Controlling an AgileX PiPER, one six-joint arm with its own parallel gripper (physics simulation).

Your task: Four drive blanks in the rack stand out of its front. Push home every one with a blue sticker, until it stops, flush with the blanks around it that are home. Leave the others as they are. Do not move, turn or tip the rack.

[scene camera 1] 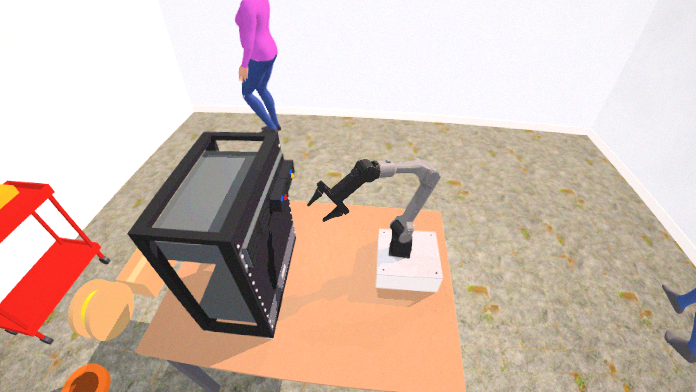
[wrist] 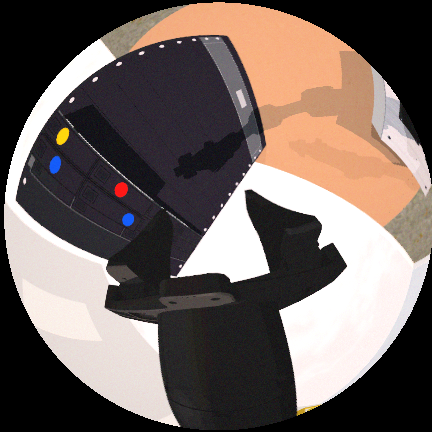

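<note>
The black rack stands upright on the table. High on its front are two stacked pairs of dark blanks. One pair has a blue-stickered blank above a yellow-stickered blank. The nearer pair in the scene view has another blue-stickered blank above a red-stickered blank. Blocks at both pairs stand out in the scene view; each blank's exact depth is unclear. My gripper is open and empty, in front of the rack and apart from it. One finger hides part of the rack front in the wrist view.
The arm's white base stands on the table, right of the rack. A red cart, a round tan object and an orange object are on the left. A person is behind the rack; another's legs show at right.
</note>
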